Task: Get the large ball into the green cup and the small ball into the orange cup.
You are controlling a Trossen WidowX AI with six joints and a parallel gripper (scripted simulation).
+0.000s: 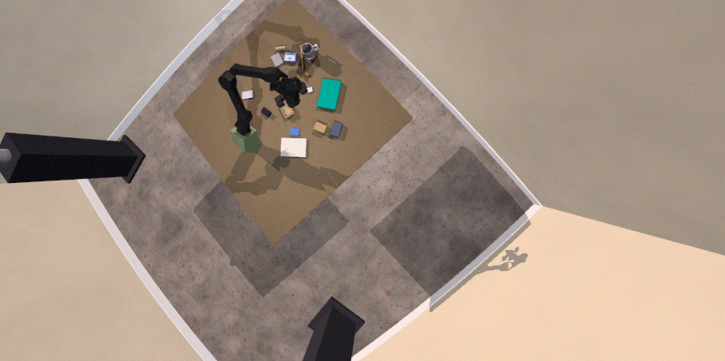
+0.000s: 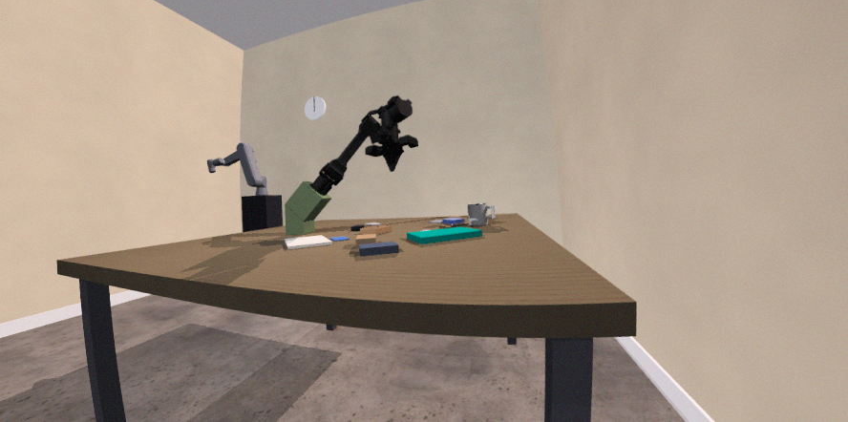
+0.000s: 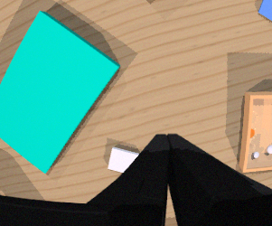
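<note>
Right now my hand is 90 mm past the wooden puzzle, 130 mm to the right of it and 250 mm above it. Also, from my hand: blue block: 190 mm behind, 10 mm to the right, 250 mm below; then teal box: 160 mm ahead, 50 mm to the right, 240 mm below; then tan block: 60 mm behind, 140 mm to the right, 240 mm below.
</note>
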